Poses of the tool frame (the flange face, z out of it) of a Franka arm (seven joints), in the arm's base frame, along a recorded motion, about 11 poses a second.
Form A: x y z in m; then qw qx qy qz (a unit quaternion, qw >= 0).
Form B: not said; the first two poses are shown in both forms.
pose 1, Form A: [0.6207, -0.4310, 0.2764, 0.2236, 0.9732, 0.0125, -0.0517]
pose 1, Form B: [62.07, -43.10, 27.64, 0.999, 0.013, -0.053, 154.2]
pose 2, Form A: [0.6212, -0.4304, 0.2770, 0.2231, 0.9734, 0.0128, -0.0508]
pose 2, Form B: [62.12, -43.04, 27.70, 0.999, 0.013, -0.052, 154.2]
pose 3, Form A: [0.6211, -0.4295, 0.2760, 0.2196, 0.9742, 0.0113, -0.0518]
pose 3, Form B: [62.11, -42.95, 27.60, 0.999, 0.012, -0.053, 154.6]
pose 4, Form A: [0.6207, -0.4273, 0.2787, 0.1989, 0.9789, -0.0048, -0.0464]
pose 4, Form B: [62.07, -42.73, 27.87, 0.999, -0.005, -0.047, 157.1]
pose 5, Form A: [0.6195, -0.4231, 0.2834, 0.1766, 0.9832, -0.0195, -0.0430]
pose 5, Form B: [61.95, -42.31, 28.34, 0.999, -0.020, -0.044, 159.7]
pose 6, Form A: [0.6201, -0.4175, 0.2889, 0.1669, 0.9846, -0.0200, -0.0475]
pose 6, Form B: [62.01, -41.75, 28.89, 0.999, -0.020, -0.048, 160.8]
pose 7, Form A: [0.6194, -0.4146, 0.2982, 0.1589, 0.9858, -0.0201, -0.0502]
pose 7, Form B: [61.94, -41.46, 29.82, 0.998, -0.020, -0.051, 161.7]
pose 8, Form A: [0.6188, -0.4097, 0.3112, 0.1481, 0.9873, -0.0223, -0.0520]
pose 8, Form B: [61.88, -40.97, 31.12, 0.998, -0.023, -0.053, 163.0]
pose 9, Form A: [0.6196, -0.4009, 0.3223, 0.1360, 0.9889, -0.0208, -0.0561]
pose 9, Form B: [61.96, -40.09, 32.23, 0.998, -0.021, -0.057, 164.4]
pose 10, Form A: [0.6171, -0.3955, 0.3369, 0.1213, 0.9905, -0.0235, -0.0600]
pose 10, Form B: [61.71, -39.55, 33.69, 0.998, -0.024, -0.060, 166.1]
